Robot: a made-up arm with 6 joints.
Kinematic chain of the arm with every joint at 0, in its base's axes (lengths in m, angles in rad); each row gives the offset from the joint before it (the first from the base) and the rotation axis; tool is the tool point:
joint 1: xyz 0 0 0.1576 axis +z
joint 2: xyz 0 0 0 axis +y
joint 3: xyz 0 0 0.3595 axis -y
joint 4: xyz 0 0 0 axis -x
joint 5: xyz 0.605 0 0 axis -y
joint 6: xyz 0 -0.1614 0 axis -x
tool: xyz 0 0 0
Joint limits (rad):
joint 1: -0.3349..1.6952
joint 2: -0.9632..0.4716
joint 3: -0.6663..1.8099
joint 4: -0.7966..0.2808
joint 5: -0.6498..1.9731
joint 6: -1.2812..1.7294
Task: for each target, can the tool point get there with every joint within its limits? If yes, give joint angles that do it. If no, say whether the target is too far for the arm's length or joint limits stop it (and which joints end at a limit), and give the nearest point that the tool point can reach.
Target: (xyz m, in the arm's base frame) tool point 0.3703 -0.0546 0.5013
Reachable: yes | joints 0.2042 -0.7873 -0.4801 -0.6492 -0.1058 -0.1845
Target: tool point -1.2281 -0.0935 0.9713
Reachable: no: too far | nearest point -0.8151 -0.0621 0.7014 | short by 0.494 m
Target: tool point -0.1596 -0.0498 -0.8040
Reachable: no: joint limits stop it (at a limit: joint 1, joint 2, joint 3, joint 4) | nearest point 0.0732 0.3240 -0.1197 | short by 0.814 m
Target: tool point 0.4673 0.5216 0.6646
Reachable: yes | joints 1.0705 0.2767 0.5087 0.1408 1.4263 1.1898
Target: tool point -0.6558 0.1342 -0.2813
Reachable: no: joint limits stop it (at a limit: joint 1, joint 2, joint 3, joint 4) | nearest point 0.0732 0.3240 -0.1197 | short by 0.770 m
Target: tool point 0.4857 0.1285 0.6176
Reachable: yes | joints 0.5857 -0.3319 -0.1340 0.0076 -0.2637 -0.5201
